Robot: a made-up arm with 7 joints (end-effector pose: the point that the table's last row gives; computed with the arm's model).
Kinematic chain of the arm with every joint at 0, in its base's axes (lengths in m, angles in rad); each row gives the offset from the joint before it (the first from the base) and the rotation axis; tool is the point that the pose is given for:
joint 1: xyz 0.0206 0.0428 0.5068 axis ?
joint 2: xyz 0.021 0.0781 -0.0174 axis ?
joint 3: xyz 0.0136 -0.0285 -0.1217 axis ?
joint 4: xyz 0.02 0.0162 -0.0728 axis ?
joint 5: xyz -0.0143 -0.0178 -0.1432 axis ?
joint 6: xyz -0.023 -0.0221 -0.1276 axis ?
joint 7: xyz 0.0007 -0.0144 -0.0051 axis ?
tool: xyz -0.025 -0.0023 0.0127
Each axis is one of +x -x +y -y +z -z.
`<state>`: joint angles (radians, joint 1 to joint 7).
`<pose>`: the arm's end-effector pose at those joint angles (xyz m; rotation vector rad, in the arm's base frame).
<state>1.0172 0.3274 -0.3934 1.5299 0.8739 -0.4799 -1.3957</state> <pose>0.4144 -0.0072 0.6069 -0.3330 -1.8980 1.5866</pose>
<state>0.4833 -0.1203 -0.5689 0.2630 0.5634 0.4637 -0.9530</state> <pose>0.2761 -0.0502 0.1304 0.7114 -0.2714 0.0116</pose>
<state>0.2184 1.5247 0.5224 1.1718 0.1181 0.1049 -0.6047</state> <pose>0.2817 0.4708 0.5784 2.0608 -1.6271 0.2758</pose>
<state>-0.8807 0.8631 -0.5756 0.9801 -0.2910 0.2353 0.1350</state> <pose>-0.1633 0.3194 0.1139 0.0833 0.4565 -1.2456</pose>
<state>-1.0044 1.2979 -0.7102 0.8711 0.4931 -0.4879 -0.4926</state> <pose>-0.1763 0.4483 0.2003 0.5891 -0.2128 -0.9303</pose>
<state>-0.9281 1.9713 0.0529 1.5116 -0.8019 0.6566 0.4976</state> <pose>0.2634 0.3769 0.3137 1.4639 0.5171 -1.9147</pose>
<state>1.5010 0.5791 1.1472 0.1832 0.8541 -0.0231 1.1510</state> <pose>0.4385 0.3655 0.5798 1.2292 2.5702 -0.7571</pose>
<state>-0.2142 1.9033 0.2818 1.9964 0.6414 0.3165 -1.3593</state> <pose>0.3295 0.2263 0.4380 1.6963 -2.0632 -0.1606</pose>
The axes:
joint 1: -y
joint 2: +x
joint 3: +z
joint 4: -y
joint 5: +z
joint 6: +y
joint 7: -x

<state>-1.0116 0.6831 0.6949 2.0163 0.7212 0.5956 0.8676</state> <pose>0.1286 0.2669 0.2609 -0.5586 -0.6849 -0.2789</pose>
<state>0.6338 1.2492 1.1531 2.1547 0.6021 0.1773 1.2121</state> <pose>0.0881 0.2577 0.7286 1.1535 -2.0594 -1.5572</pose>
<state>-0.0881 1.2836 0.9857 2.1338 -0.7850 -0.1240 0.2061</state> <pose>0.2194 0.2913 0.6435 2.4137 -1.3106 -1.2953</pose>
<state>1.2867 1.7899 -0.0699 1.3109 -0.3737 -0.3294 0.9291</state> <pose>0.1062 0.4567 0.7953 1.7401 -0.7828 -0.9640</pose>
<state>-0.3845 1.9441 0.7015 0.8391 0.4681 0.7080 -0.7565</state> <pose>0.2858 0.4623 0.5790 2.1862 -0.7734 0.4619</pose>
